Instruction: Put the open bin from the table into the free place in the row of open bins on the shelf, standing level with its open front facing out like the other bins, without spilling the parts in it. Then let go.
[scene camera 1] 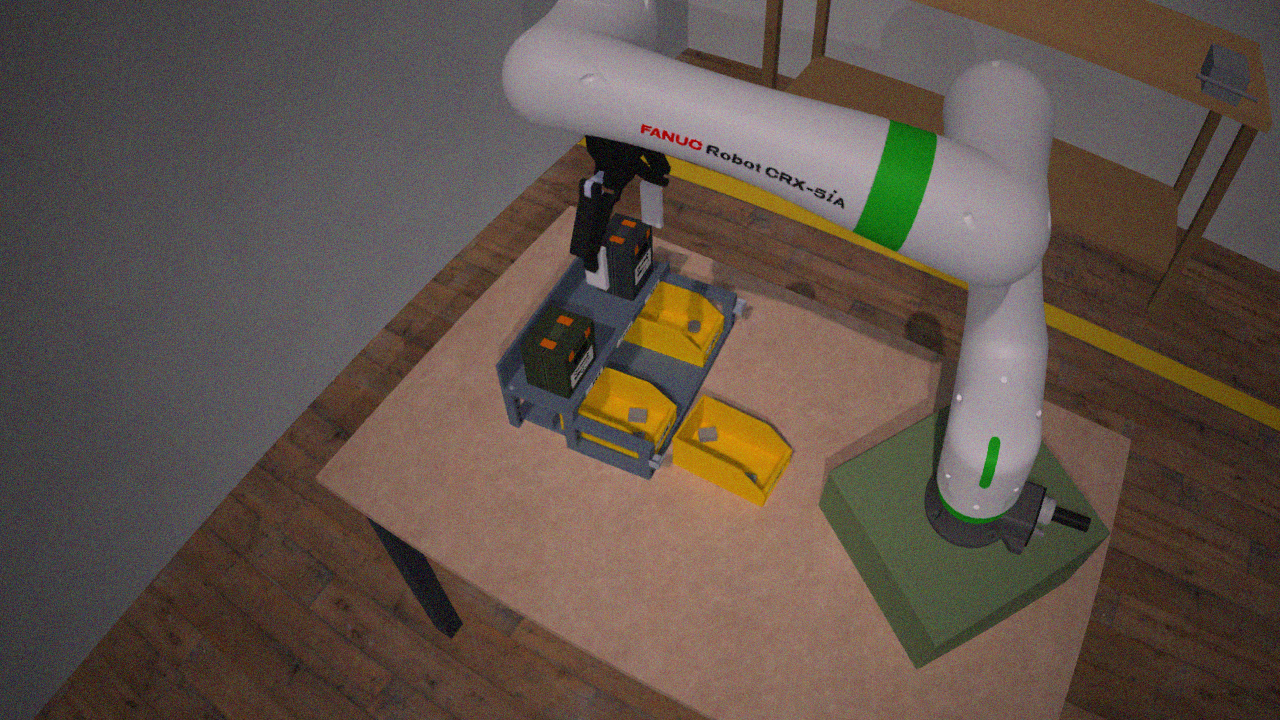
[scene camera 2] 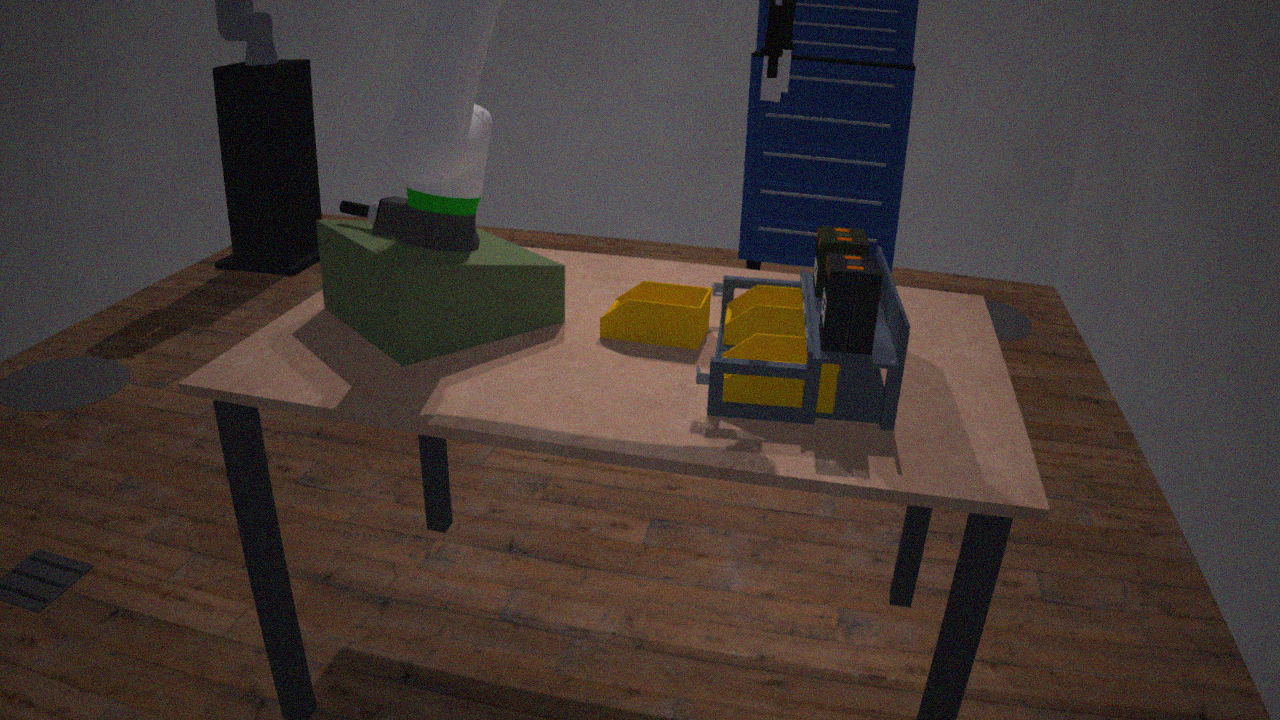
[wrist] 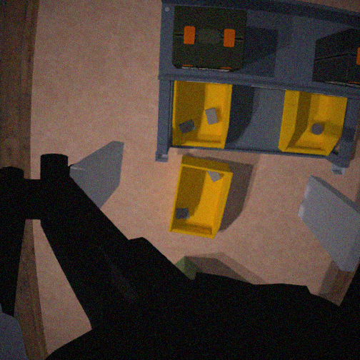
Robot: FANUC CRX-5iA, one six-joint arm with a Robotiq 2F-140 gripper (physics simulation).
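Pixels of known places: gripper, fingertip midpoint: (scene camera 1: pixel 626 253) (scene camera 2: pixel 774 96); arm's base at its link origin: (scene camera 1: pixel 971 502) (scene camera 2: pixel 437 241).
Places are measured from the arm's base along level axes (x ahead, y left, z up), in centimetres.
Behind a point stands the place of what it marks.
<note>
The yellow open bin (scene camera 1: pixel 729 452) {y 0.7, x 40.3, z -13.5 cm} (scene camera 2: pixel 657 315) {y -2.7, x 40.3, z -8.5 cm} (wrist: pixel 200 200) stands upright on the table before the shelf (scene camera 2: pixel 890 394) {y -24.0, x 78.0, z -8.0 cm} (wrist: pixel 165 120), slightly turned, its low front facing away from the shelf. Two small grey parts lie in it in the wrist view. The shelf's lower row holds two yellow bins, one at the left (wrist: pixel 202 115) and one at the right (wrist: pixel 312 122), with parts inside. Between them is the free place (scene camera 1: pixel 657 371) {y -8.5, x 59.3, z -13.2 cm} (wrist: pixel 262 117). My gripper (scene camera 1: pixel 625 240) {y 4.7, x 56.4, z 27.9 cm} (scene camera 2: pixel 775 82) {y 4.7, x 56.4, z 27.9 cm} (wrist: pixel 214 179) is open and empty, its fingers wide apart, high above the table.
Two dark boxes with orange clips, one greenish (scene camera 1: pixel 559 353) {y 9.1, x 66.6, z 5.9 cm} (wrist: pixel 209 40) and one blackish (scene camera 1: pixel 630 257) {y -13.4, x 67.2, z 7.2 cm} (scene camera 2: pixel 850 304) {y -21.7, x 70.9, z 3.8 cm}, stand on the shelf's raised back level. The green base block (scene camera 1: pixel 895 537) {y 9.3, x 8.9, z -2.7 cm} (scene camera 2: pixel 438 308) {y -17.1, x 7.6, z -5.5 cm} carries the arm. A blue cabinet (scene camera 2: pixel 827 152) stands behind the table.
</note>
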